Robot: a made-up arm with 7 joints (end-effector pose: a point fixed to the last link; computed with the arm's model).
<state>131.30 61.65 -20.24 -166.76 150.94 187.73 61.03</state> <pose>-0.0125 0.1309 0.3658 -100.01 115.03 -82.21</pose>
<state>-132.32 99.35 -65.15 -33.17 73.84 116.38 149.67</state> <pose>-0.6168 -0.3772 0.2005 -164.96 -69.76 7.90</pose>
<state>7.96 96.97 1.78 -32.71 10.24 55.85 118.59</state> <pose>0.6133 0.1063 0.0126 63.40 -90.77 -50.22</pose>
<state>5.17 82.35 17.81 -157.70 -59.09 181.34 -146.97</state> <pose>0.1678 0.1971 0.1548 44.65 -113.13 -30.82</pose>
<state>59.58 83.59 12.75 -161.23 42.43 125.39 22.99</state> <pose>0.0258 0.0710 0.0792 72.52 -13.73 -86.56</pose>
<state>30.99 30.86 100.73 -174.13 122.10 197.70 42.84</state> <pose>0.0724 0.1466 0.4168 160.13 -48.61 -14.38</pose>
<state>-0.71 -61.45 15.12 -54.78 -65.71 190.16 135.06</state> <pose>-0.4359 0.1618 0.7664 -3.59 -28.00 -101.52</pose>
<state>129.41 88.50 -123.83 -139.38 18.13 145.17 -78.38</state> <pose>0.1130 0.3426 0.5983 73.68 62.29 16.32</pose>
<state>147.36 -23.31 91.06 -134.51 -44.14 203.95 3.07</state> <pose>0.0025 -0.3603 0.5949 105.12 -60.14 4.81</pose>
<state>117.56 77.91 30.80 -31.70 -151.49 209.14 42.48</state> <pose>-0.3713 0.4025 0.3214 52.15 -113.83 -50.99</pose>
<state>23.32 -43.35 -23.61 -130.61 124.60 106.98 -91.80</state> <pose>0.2025 -0.1027 0.6712 -42.13 -20.90 -87.77</pose>
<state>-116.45 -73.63 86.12 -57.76 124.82 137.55 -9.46</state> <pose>0.5250 0.2927 0.5985 -119.25 4.10 -69.87</pose>
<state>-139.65 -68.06 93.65 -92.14 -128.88 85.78 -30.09</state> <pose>0.5780 -0.0906 0.4819 -18.13 3.19 -78.49</pose>
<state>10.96 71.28 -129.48 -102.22 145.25 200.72 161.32</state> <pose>0.2143 -0.1224 0.6441 59.16 -16.61 -46.12</pose>
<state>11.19 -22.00 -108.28 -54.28 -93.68 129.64 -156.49</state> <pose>-0.1828 -0.3666 0.9053 -104.22 -57.93 125.10</pose>
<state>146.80 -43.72 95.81 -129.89 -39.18 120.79 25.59</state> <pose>-0.0558 -0.4414 0.4382 60.91 -103.52 -84.17</pose>
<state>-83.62 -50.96 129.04 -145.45 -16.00 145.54 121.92</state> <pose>0.2363 0.3180 0.2575 112.92 -65.31 49.84</pose>
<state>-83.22 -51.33 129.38 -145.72 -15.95 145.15 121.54</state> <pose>0.2323 0.3176 0.2535 112.59 -63.95 49.69</pose>
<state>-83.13 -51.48 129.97 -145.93 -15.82 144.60 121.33</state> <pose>0.2290 0.3168 0.2498 112.14 -63.01 49.22</pose>
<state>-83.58 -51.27 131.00 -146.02 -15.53 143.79 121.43</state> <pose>0.2271 0.3157 0.2464 111.53 -62.80 48.24</pose>
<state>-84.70 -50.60 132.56 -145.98 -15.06 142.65 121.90</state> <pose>0.2266 0.3142 0.2435 110.71 -63.43 46.62</pose>
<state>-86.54 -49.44 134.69 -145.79 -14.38 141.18 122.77</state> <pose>0.2277 0.3126 0.2417 109.69 -64.96 44.33</pose>
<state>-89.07 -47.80 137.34 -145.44 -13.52 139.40 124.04</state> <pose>0.2303 0.3110 0.2413 108.46 -67.34 41.47</pose>
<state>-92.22 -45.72 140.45 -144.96 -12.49 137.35 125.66</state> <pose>0.2343 0.3095 0.2428 107.00 -70.46 38.13</pose>
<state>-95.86 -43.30 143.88 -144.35 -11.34 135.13 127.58</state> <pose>0.2396 0.3084 0.2468 105.35 -74.16 34.50</pose>
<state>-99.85 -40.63 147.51 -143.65 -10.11 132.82 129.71</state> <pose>0.2460 0.3075 0.2535 103.52 -78.27 30.75</pose>
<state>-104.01 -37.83 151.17 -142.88 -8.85 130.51 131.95</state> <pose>0.2534 0.3065 0.2628 101.56 -82.61 27.04</pose>
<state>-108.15 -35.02 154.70 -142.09 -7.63 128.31 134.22</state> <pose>0.2615 0.3052 0.2744 99.52 -86.99 23.58</pose>
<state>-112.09 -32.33 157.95 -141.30 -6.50 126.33 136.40</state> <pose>0.2698 0.3035 0.2874 97.52 -91.24 20.49</pose>
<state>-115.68 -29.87 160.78 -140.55 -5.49 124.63 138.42</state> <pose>0.2781 0.3013 0.3010 95.58 -95.27 17.85</pose>
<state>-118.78 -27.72 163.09 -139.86 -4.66 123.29 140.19</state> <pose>0.2860 0.2986 0.3142 93.85 -98.92 15.72</pose>
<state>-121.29 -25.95 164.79 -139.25 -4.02 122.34 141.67</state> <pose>0.2934 0.2956 0.3261 92.35 -102.17 14.10</pose>
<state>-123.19 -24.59 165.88 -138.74 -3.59 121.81 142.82</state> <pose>0.3000 0.2925 0.3362 91.17 -104.94 12.97</pose>
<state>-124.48 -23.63 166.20 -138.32 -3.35 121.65 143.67</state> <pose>0.3068 0.2887 0.3443 90.10 -107.42 12.31</pose>
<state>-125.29 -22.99 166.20 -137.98 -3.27 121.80 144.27</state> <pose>0.3123 0.2858 0.3506 89.44 -109.42 11.98</pose>
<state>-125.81 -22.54 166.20 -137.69 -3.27 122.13 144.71</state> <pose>0.3162 0.2844 0.3556 89.21 -110.97 11.82</pose>
